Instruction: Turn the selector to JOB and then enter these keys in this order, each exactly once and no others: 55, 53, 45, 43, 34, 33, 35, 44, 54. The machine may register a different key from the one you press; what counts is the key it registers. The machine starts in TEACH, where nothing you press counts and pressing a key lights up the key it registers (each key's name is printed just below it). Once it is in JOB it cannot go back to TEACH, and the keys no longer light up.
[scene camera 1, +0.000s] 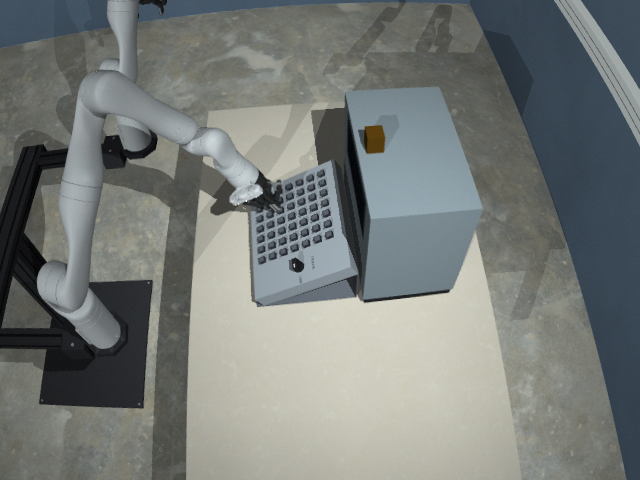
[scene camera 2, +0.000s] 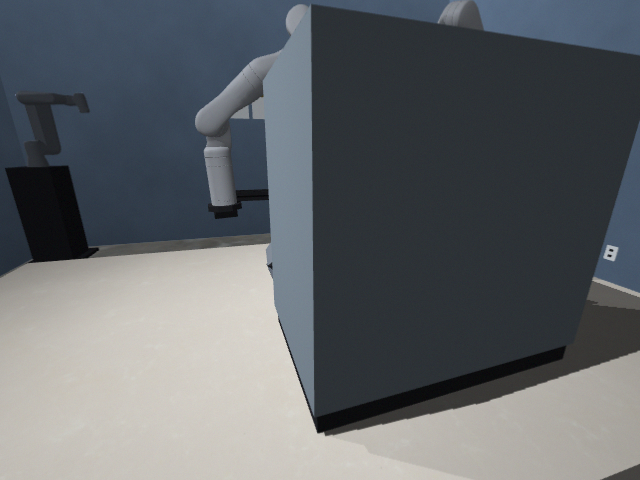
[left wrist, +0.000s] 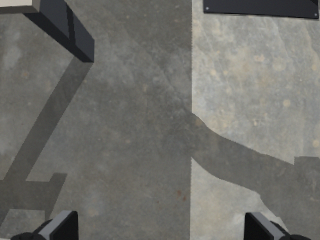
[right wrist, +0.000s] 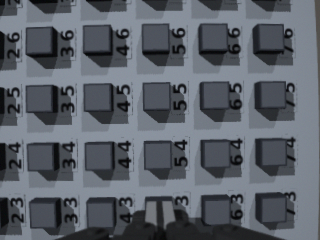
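I can see my right gripper in the right wrist view and in scene camera 1, and a single spot on my right gripper (right wrist: 158, 212) is the same spot as (scene camera 1: 274, 207). Scene camera 2 does not show my right gripper, since it is hidden there by a large grey cabinet. In the left wrist view my right gripper is out of frame.
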